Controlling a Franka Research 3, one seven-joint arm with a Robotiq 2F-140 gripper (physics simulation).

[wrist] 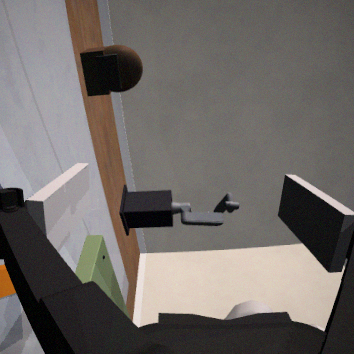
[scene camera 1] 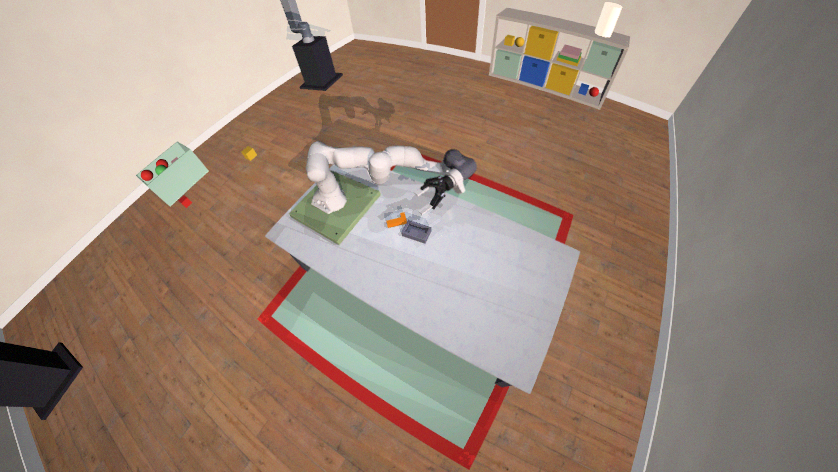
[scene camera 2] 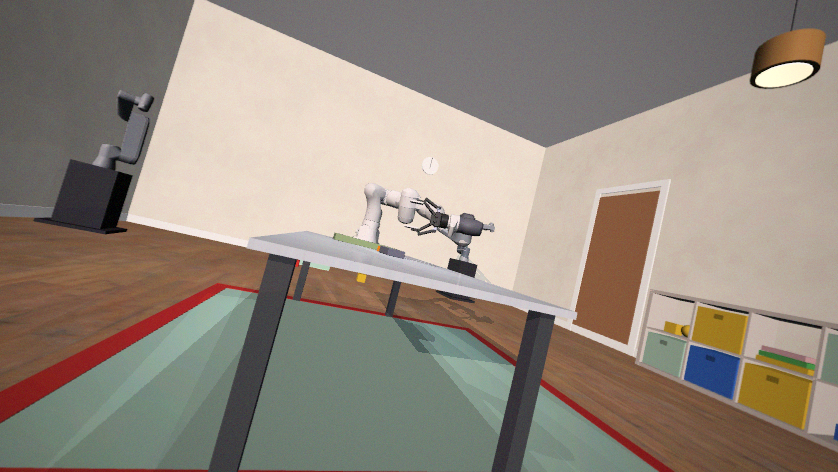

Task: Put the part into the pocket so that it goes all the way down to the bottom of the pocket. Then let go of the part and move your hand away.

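Note:
The orange part (scene camera 1: 394,222) (wrist: 6,281) lies on the table beside the dark grey block with the pocket (scene camera 1: 415,238) (scene camera 2: 392,252), on the side toward the robot base, outside the pocket. In scene camera 2 a sliver of the part (scene camera 2: 382,249) shows beside the block. In the wrist view the part is cut off at the left edge. My gripper (scene camera 1: 420,202) (scene camera 2: 410,214) (wrist: 187,190) is wide open and empty. It is above the table, up and away from the part and block, with its fingers pointing sideways toward the robot base rather than down.
The green base plate (scene camera 1: 351,218) (scene camera 2: 351,239) (wrist: 92,255) carries the arm on the table (scene camera 1: 469,281) (scene camera 2: 351,257). Dark pedestals (scene camera 1: 316,63) (scene camera 2: 90,193) (wrist: 148,209) stand on the floor, away from the table. A shelf unit (scene camera 1: 560,21) stands by the far wall.

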